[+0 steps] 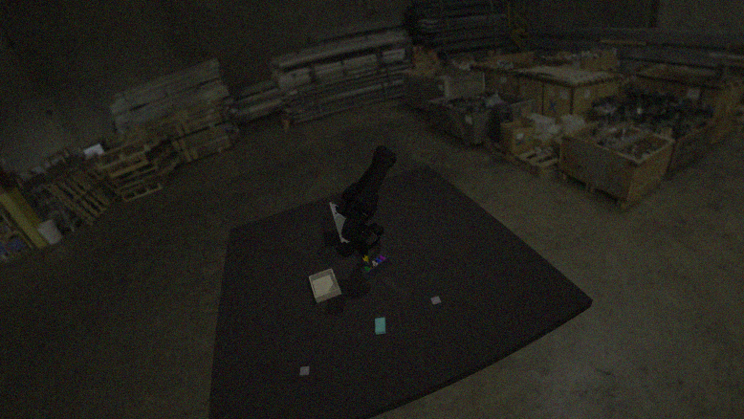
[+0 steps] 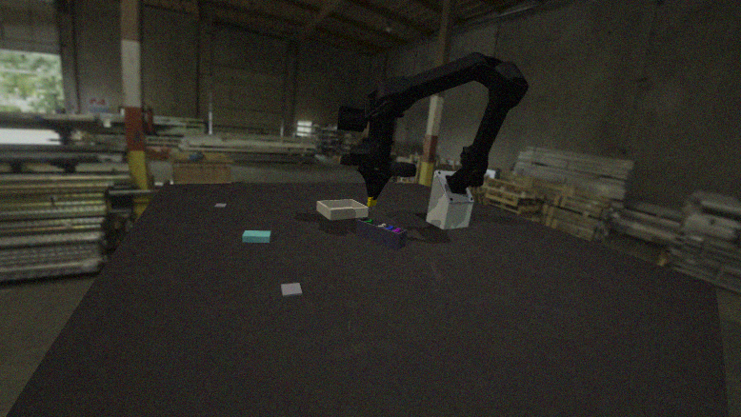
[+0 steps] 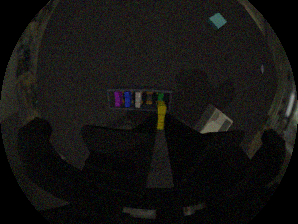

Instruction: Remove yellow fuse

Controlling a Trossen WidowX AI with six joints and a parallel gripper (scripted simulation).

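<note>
My gripper tip is 180 mm to the left of the shallow white tray and 90 mm above it. Also, from my gripper tip: teal block: 270 mm ahead, 20 mm to the right, 90 mm below; then yellow fuse: 10 mm below.
</note>
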